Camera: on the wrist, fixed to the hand. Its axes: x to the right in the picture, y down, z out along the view.
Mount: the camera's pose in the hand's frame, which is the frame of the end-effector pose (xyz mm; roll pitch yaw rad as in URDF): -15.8 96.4 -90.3 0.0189 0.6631 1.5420
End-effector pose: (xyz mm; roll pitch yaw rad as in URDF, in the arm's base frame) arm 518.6 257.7 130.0 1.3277 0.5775 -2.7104
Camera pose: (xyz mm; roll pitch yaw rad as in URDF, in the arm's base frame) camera 541.3 146.1 198.8 0.7383 -0.5283 -1.5639
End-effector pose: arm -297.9 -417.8 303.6 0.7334 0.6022 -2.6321
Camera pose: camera -220.9 -526.0 310.4 0.6409 -0.0449 -1.1198
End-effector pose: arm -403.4 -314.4 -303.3 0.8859 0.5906 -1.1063
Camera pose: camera -287.9 -252.8 -279.9 0.6422 -0.1715 0.3201
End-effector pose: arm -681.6 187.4 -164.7 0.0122 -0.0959 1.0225
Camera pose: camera -768.6 232.1 -254.9 -0.1007 0.6447 2.4923
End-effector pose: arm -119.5 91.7 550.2 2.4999 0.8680 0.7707
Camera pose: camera -39.5 137.1 646.3 1.8226 -0.6512 0.4342
